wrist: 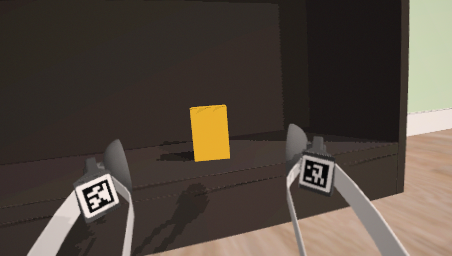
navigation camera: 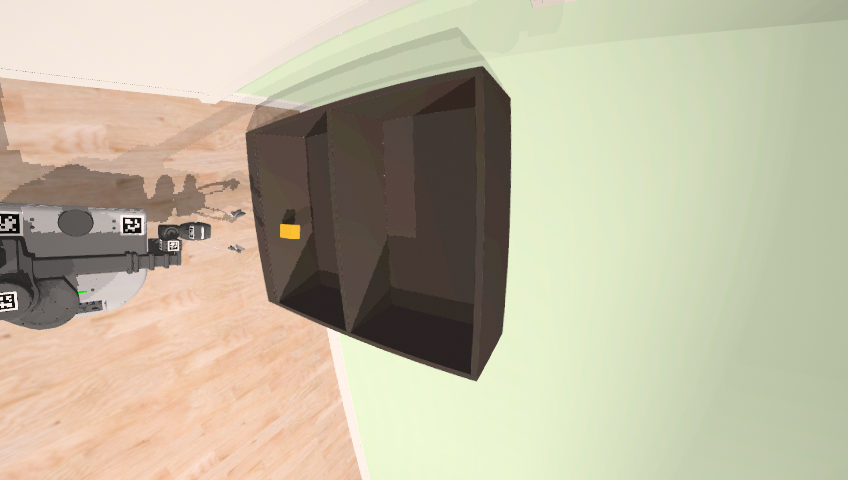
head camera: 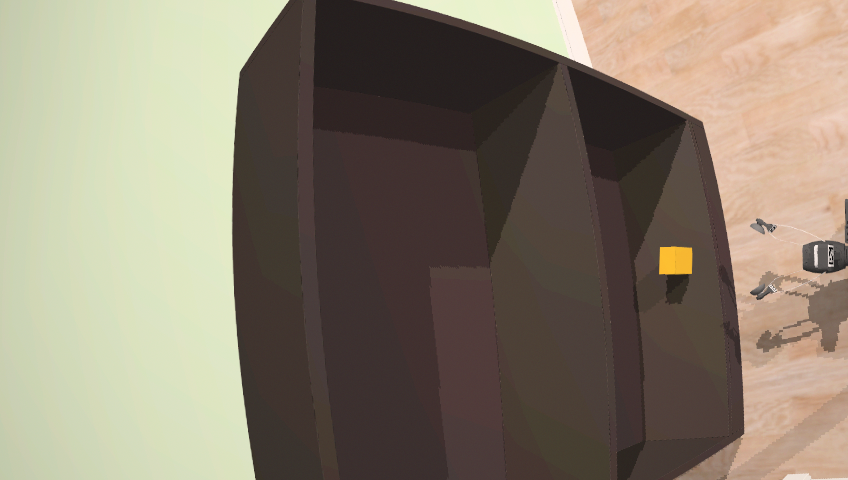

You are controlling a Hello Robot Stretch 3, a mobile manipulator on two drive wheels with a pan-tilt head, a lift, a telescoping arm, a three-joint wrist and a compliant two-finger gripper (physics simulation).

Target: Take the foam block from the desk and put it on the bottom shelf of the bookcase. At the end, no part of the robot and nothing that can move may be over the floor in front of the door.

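Pixels of known places: gripper, fingertip midpoint: (wrist: 208, 150) (navigation camera: 245, 231) (head camera: 750, 259); robot's base, link origin: (navigation camera: 76, 221).
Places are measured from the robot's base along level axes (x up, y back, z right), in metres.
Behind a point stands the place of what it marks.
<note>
The yellow foam block (head camera: 675, 260) @(x 0.188, y 0.018, z 0.696 m) (navigation camera: 289, 231) @(x 0.177, y 0.017, z 0.696 m) (wrist: 210, 133) @(x 0.146, y 0.019, z 0.696 m) stands upright on the bottom shelf of the dark brown bookcase (head camera: 544, 261) @(x 0.580, y 0.012, z 0.743 m) (navigation camera: 360, 178) @(x 0.580, y -0.197, z 0.706 m) (wrist: 345, 75). My gripper (head camera: 759, 259) @(x 0.164, y 0.018, z 0.499 m) (navigation camera: 236, 230) @(x 0.164, y 0.018, z 0.499 m) (wrist: 208, 150) @(x 0.164, y 0.018, z 0.499 m) is open and empty. It is outside the bookcase, over the floor in front of the bottom shelf, apart from the block. In the wrist view the block shows beyond the fingertips, between them. The desk and the door cannot be made out.
The bookcase's upper compartment (head camera: 392, 196) @(x 0.773, y 0.117, z 0.913 m) (navigation camera: 443, 208) @(x 0.829, y -0.113, z 0.868 m) lies above the bottom shelf. A green wall (head camera: 119, 237) @(x 1.253, y 0.028, z 0.962 m) (navigation camera: 654, 237) @(x 1.501, y -0.069, z 0.941 m) is behind it. The wooden floor (head camera: 779, 118) @(x 0.000, y 0.355, z 0.456 m) (navigation camera: 208, 386) @(x 0.000, y 0.714, z 0.377 m) (wrist: 425, 220) @(x 0.000, y 0.329, z 0.603 m) lies in front. My arm (navigation camera: 89, 261) @(x 0.242, y 0.093, z 0.025 m) is retracted over my base (navigation camera: 119, 291) @(x 0.159, y 0.201, z 0.093 m).
</note>
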